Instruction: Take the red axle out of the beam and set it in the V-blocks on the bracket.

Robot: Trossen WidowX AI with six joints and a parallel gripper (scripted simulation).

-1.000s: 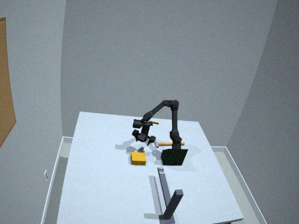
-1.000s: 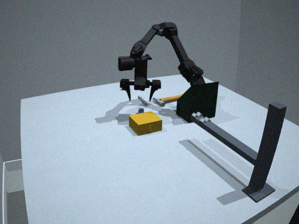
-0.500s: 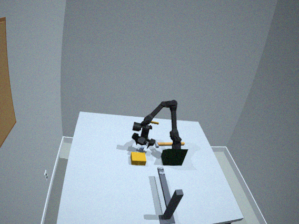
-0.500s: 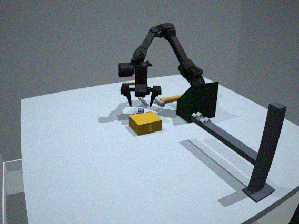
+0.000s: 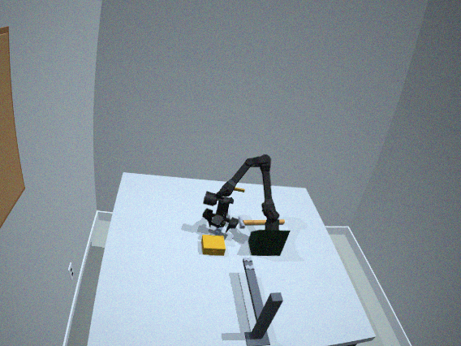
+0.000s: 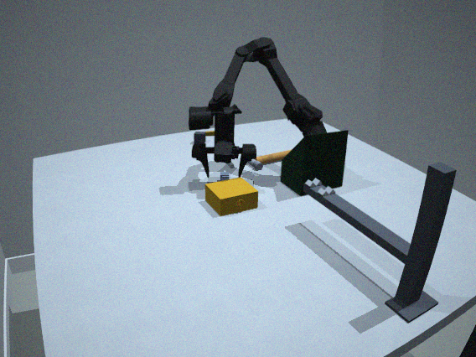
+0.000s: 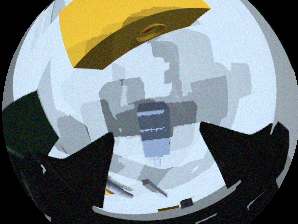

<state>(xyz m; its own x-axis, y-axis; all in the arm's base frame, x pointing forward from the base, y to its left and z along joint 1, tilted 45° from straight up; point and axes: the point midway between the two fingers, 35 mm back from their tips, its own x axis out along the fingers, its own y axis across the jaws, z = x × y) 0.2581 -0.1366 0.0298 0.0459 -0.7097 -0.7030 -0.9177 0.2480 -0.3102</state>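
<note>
Right now my gripper tip is 10 mm past the small blue-grey block, 20 mm to the left of it and 10 mm above it. Round my gripper tip: grey pin (80 mm behind, 160 mm to the right, 10 mm below); yellow beam (30 mm ahead, 130 mm to the left, 10 mm above).
</note>
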